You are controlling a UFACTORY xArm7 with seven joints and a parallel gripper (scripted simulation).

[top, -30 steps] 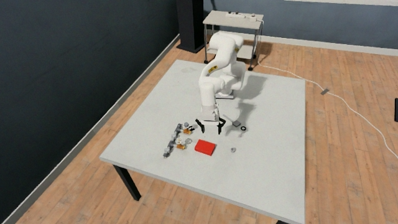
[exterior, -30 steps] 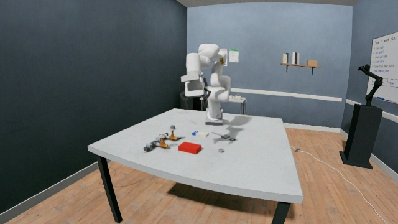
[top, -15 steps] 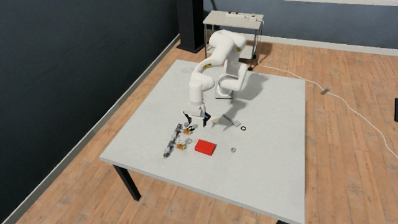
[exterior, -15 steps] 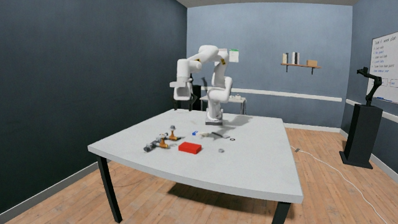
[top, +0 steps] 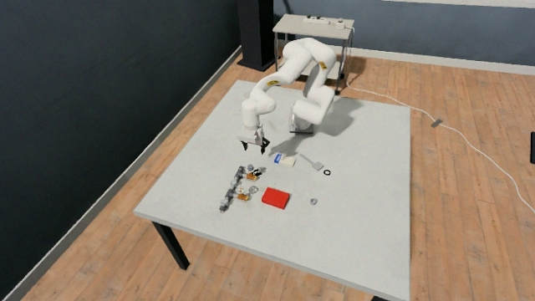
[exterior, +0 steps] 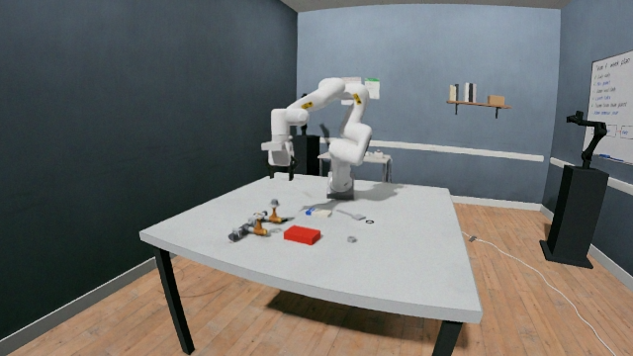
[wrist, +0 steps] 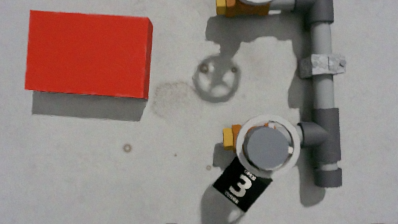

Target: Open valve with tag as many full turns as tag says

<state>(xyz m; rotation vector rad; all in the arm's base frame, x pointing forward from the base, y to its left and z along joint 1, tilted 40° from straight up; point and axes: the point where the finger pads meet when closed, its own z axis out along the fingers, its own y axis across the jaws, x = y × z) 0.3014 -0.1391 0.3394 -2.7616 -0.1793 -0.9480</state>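
Right now the black tag is 2 cm to the right of my hand and 20 cm below it. From my hand the other things lie so: red block 9 cm ahead, 17 cm to the left, 19 cm below; grey flat tool 24 cm behind, 22 cm to the left, 20 cm below; blue box 17 cm behind, 8 cm to the left, 19 cm below.
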